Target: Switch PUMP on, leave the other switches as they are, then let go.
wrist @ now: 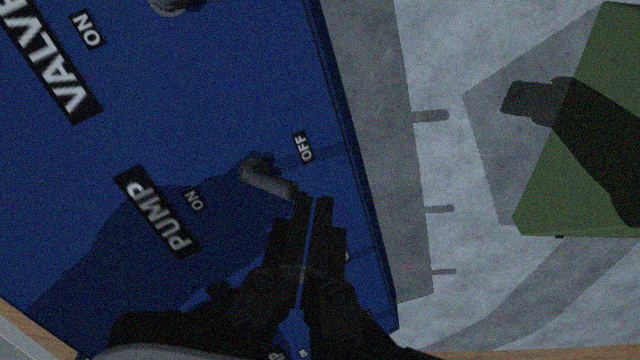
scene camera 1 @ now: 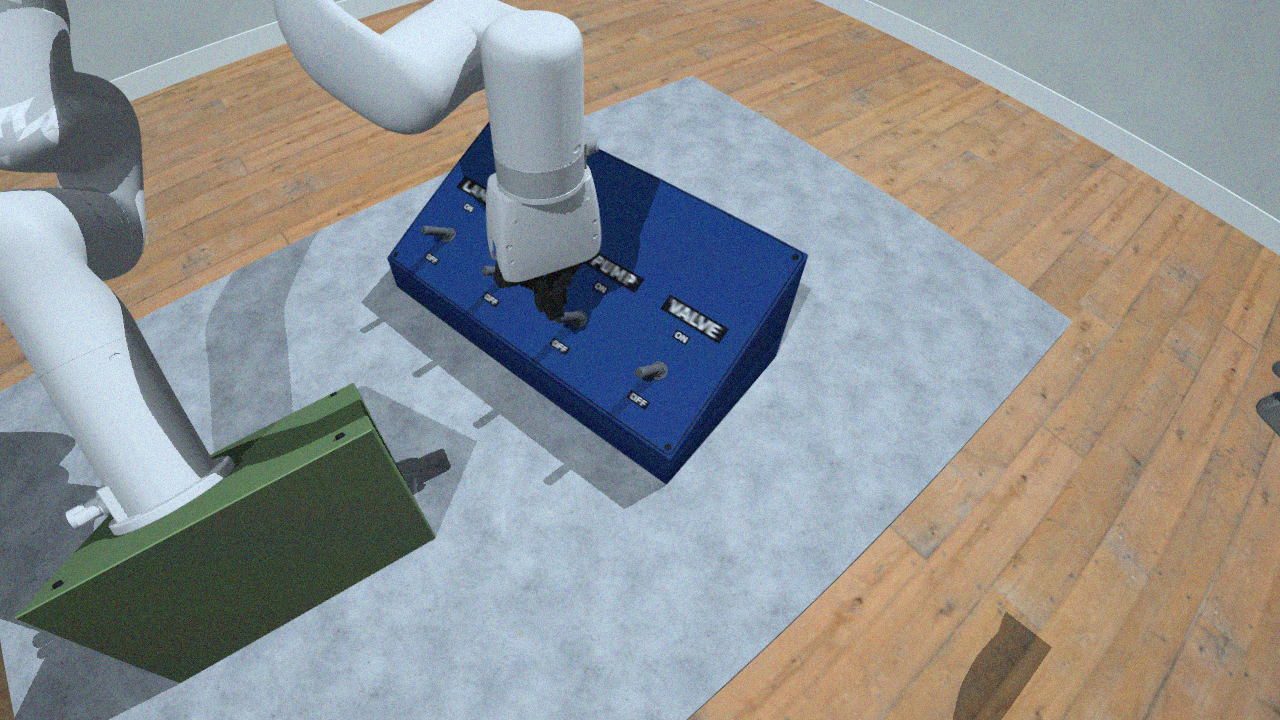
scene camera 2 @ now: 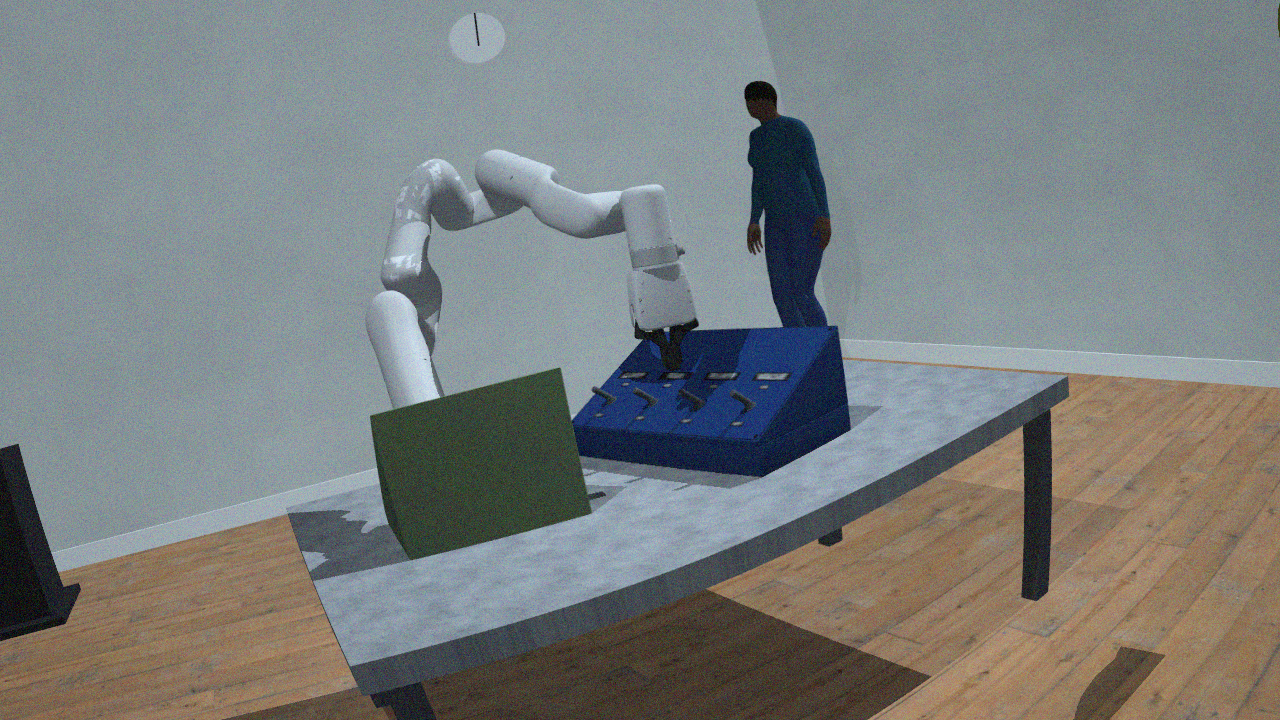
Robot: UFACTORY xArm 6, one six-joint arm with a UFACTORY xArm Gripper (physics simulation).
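Pixels of known places: gripper, fingertip midpoint: (wrist: 311, 217) (scene camera 1: 551, 310) (scene camera 2: 673, 369); arm's base at its link origin: (scene camera 1: 176, 497) (scene camera 2: 434, 448).
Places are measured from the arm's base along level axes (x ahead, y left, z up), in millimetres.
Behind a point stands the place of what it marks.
Note:
A blue sloped panel (scene camera 1: 733, 232) @[x 642, y -118, z 42 mm] (scene camera 2: 805, 385) @[x 563, y -223, z -26 mm] (wrist: 225, 75) @[x 467, y -116, z -49 mm] carries a row of toggle switches. The PUMP lever (scene camera 1: 573, 318) @[x 451, y -55, z -26 mm] (scene camera 2: 689, 398) @[x 442, y -55, z -26 mm] (wrist: 267, 181) @[x 447, y -55, z -21 mm] leans to the OFF side, parallel to the VALVE lever (scene camera 1: 651, 369) @[x 465, y -172, z -18 mm] (scene camera 2: 742, 400) @[x 466, y -173, z -28 mm]. The left-end lever (scene camera 1: 438, 232) @[x 407, y 181, z -24 mm] (scene camera 2: 603, 394) @[x 406, y 182, z -26 mm] and its neighbour (scene camera 1: 488, 269) @[x 412, y 62, z -9 mm] (scene camera 2: 644, 397) @[x 425, y 65, z -29 mm] lean the same way. My gripper (scene camera 1: 551, 313) @[x 411, y -72, z 32 mm] (scene camera 2: 671, 365) @[x 411, y -72, z 32 mm] (wrist: 311, 217) @[x 411, y -72, z 32 mm] is shut and empty. In scene camera 2 its tips are above and left of the PUMP lever, with a small gap. The neighbour's label is hidden.
A green box (scene camera 1: 295, 519) @[x 94, y -118, z 29 mm] (scene camera 2: 478, 456) @[x 36, y -111, z -6 mm] (wrist: 550, 200) @[x 208, y 40, z -96 mm] stands around the arm's base, left of the panel. Both are on a grey table (scene camera 1: 760, 537) @[x 465, y -363, z -139 mm] (scene camera 2: 939, 394) @[x 920, y -232, z -139 mm]. A person in blue (scene camera 2: 787, 188) stands behind the table in scene camera 2.

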